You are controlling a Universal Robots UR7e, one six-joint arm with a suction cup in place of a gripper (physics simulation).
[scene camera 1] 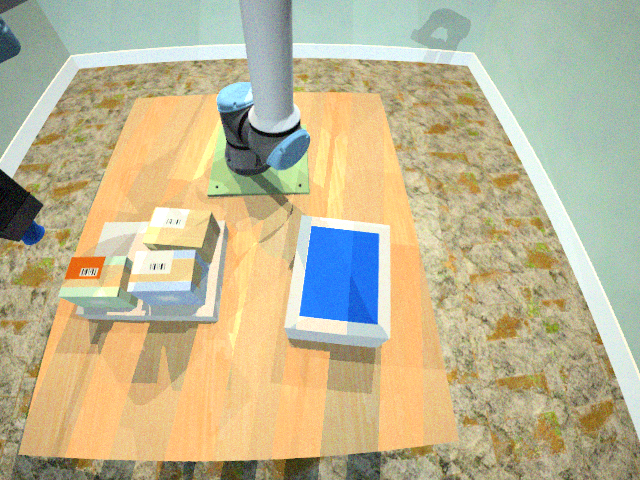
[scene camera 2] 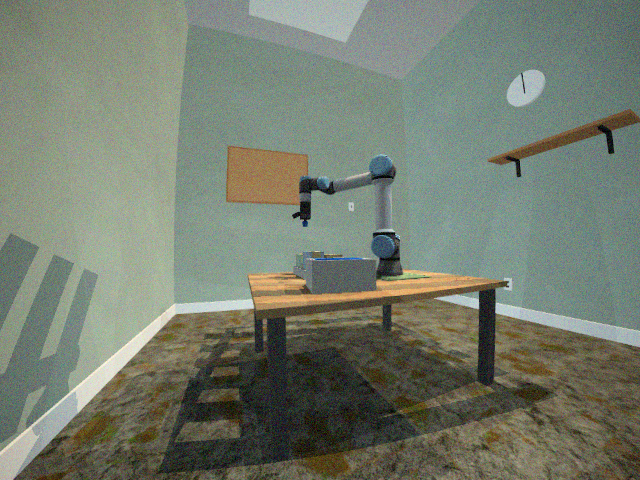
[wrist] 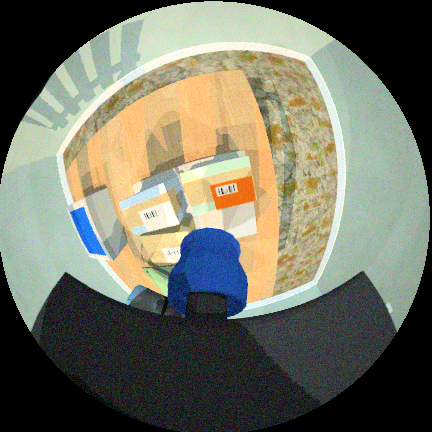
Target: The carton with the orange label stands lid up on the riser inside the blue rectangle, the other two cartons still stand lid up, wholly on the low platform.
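Frame: origin at the arm's base, x up, y back, z right, level; millimetres.
Seen in the pictures: hand, its tool point: (scene camera 1: 33, 235) (scene camera 2: 305, 226) (wrist: 209, 253); arm's base, origin of its link: (scene camera 1: 250, 156) (scene camera 2: 389, 274).
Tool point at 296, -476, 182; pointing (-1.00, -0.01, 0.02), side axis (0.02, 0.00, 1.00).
Pixels of each thing's top centre, then the offset from my tool point to it, as dx, dy, dz. Level surfaces: height alone.
- carton with the orange label, centre of its top: (wrist: 219, 186) (scene camera 1: 92, 276) (scene camera 2: 304, 253) -174, -2, +13
- low platform, centre of its top: (scene camera 1: 152, 265) (wrist: 193, 208) -256, +71, -56
- blue-and-white carton with a white label, centre of its top: (wrist: 145, 212) (scene camera 1: 161, 270) (scene camera 2: 312, 251) -158, +32, -140
- tan carton, centre of its top: (scene camera 1: 177, 226) (wrist: 166, 249) -175, +141, -125
- grey riser, centre of its top: (scene camera 1: 342, 271) (scene camera 2: 338, 258) (wrist: 85, 233) -183, +99, -493
- blue rectangle, centre of its top: (scene camera 1: 342, 271) (scene camera 2: 338, 258) (wrist: 85, 233) -183, +99, -493
- wooden table, height of its surface: dx -303
The carton with the orange label (scene camera 1: 98, 281) (wrist: 200, 187) stands lid up at the front left of the low platform (scene camera 1: 220, 268) (wrist: 212, 220). A blue-and-white carton with a white label (scene camera 1: 170, 276) (wrist: 142, 204) stands beside it, lid up. A tan carton (scene camera 1: 192, 229) (wrist: 152, 242) stands behind that one, lid up, partly hidden by the cup in the wrist view. The grey riser (scene camera 1: 297, 273) (scene camera 2: 341, 276) (wrist: 106, 215) bears the blue rectangle (scene camera 1: 336, 273) (wrist: 88, 232), with no carton on it. My gripper (scene camera 1: 32, 233) (scene camera 2: 305, 223) (wrist: 210, 240) is open, its blue cup hanging bare well above the platform.
The arm's base stands on a green plate (scene camera 1: 258, 186) at the back of the wooden table (scene camera 1: 237, 403) (scene camera 2: 429, 288), between platform and riser. The riser is taller than the platform and stands to its right in scene camera 1. A corkboard (scene camera 2: 266, 175) hangs on the wall.
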